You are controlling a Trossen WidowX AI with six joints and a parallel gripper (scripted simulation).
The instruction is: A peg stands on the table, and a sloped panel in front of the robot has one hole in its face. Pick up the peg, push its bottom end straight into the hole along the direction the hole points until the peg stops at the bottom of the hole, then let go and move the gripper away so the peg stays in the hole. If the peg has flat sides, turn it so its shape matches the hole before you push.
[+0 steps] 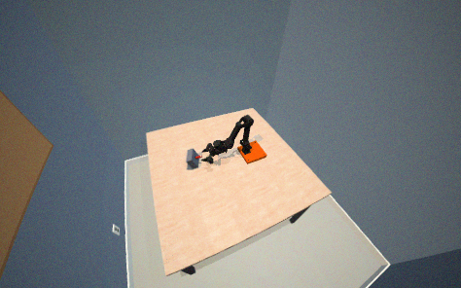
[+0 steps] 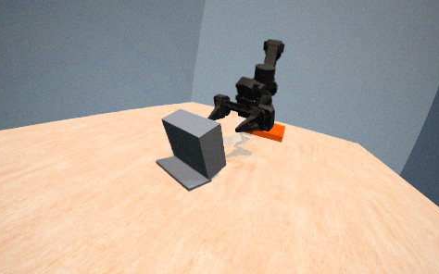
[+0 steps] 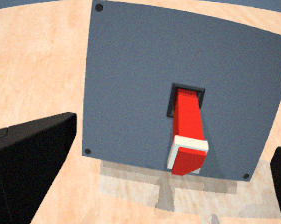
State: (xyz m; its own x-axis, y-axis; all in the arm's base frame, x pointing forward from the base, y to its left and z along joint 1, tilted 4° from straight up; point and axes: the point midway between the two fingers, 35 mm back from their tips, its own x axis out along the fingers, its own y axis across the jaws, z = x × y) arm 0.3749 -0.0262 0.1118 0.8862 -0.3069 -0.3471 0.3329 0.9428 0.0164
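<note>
My gripper tip is 2 cm short of the red peg, 1 cm to the left of it and 2 cm above it. Also, from my gripper tip: thin grey foot plate (9 cm ahead, 4 cm to the right, 10 cm below); then grey sloped panel (7 cm ahead, 3 cm to the right, 3 cm below).
</note>
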